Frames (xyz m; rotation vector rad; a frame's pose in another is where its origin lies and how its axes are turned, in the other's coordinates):
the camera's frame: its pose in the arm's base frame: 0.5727 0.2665 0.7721 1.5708 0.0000 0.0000
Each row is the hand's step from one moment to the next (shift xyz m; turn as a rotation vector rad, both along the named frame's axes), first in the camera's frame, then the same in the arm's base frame.
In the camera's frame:
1: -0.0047 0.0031 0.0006 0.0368 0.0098 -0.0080
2: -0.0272 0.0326 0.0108 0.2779 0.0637 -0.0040
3: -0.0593 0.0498 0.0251 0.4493 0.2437 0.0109
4: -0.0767 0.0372 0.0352 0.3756 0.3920 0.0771
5: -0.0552 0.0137 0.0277 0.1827 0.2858 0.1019
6: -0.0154 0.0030 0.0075 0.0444 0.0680 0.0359
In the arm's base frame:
1: -0.0047 -0.0006 0.0031 0.0368 0.0080 0.0098
2: -0.0272 -0.0108 0.0326 0.2779 0.0040 0.0637
3: -0.0593 -0.0251 0.0498 0.4493 -0.0109 0.2437
4: -0.0767 -0.0352 0.0372 0.3756 -0.0771 0.3920
5: -0.0552 -0.0277 0.0137 0.1827 -0.1019 0.2858
6: -0.0154 -0.0075 0.0030 0.0444 -0.0359 0.0680

